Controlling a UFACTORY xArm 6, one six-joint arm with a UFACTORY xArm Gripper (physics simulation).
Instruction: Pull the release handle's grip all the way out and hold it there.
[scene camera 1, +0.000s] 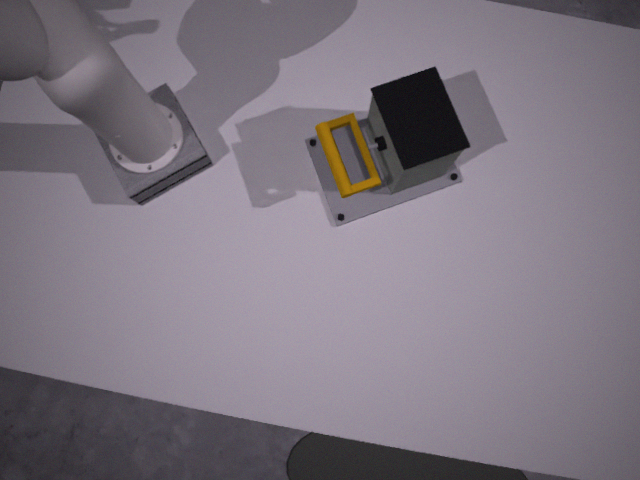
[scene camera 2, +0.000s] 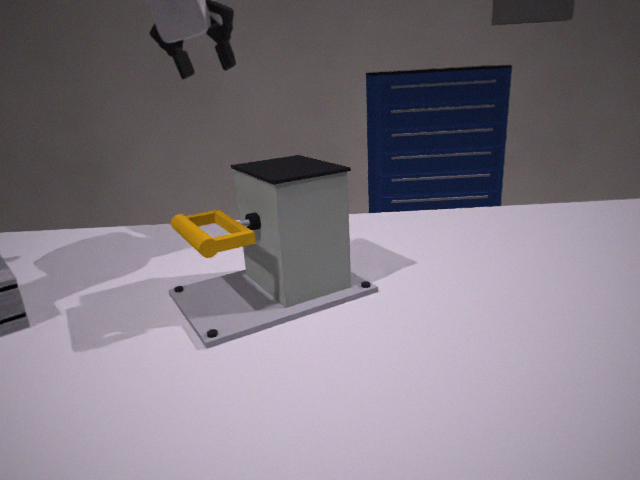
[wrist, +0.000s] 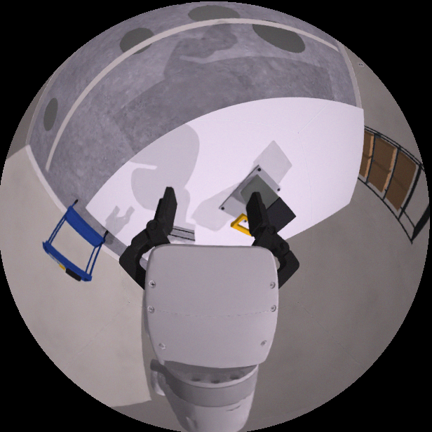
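Note:
The release handle's yellow grip (scene camera 1: 333, 161) (scene camera 2: 193, 235) (wrist: 235, 224) is a rectangular loop with a thick outer bar. It stands out from the side of a grey-green box (scene camera 1: 432, 171) (scene camera 2: 313, 239) (wrist: 258, 189) with a black top. A short pale rod joins the loop to a black collar (scene camera 1: 381, 143) (scene camera 2: 252, 221) on the box. My gripper (scene camera 2: 205, 66) (wrist: 212, 196) is open and empty, high above the handle in the scene camera 2 view. In the wrist view its right finger hides part of the box. The gripper does not show in the scene camera 1 view.
The box stands on a grey base plate (scene camera 1: 356, 209) (scene camera 2: 227, 330) (wrist: 230, 200) with black bolts, on the white table (scene camera 1: 310, 310) (scene camera 2: 361, 403) (wrist: 330, 150). The arm's grey base block (scene camera 1: 173, 178) (scene camera 2: 10, 304) (wrist: 182, 233) is on the grip's side. A blue drawer cabinet (scene camera 2: 439, 121) stands behind the table.

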